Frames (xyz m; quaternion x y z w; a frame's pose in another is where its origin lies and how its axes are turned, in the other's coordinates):
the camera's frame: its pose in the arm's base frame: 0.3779 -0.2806 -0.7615 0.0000 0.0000 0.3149 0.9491
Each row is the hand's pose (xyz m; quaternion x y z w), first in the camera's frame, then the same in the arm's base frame.
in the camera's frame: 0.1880 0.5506 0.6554 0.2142 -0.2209 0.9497 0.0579
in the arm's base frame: 0.1995 0.2732 -0.1061 -0.2729 0.1422 -0.9196 0.2441
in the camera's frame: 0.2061 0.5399 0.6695 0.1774 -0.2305 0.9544 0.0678
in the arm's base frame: 0.2204 0.2754 -0.0920 -0.2410 0.1629 -0.9272 0.2362
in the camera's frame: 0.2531 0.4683 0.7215 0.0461 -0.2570 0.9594 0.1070
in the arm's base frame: 0.3009 0.2461 -0.0400 -0.1247 0.2294 -0.9442 0.2006
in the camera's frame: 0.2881 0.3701 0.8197 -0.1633 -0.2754 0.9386 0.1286
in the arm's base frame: 0.3876 0.1883 0.0582 0.0683 0.3128 -0.9313 0.1735
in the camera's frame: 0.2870 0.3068 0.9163 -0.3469 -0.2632 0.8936 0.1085
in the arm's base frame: 0.4246 0.1369 0.1548 0.2464 0.3591 -0.8823 0.1784
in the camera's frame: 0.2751 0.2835 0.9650 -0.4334 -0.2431 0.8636 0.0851
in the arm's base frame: 0.4290 0.1111 0.2035 0.3348 0.3672 -0.8465 0.1912
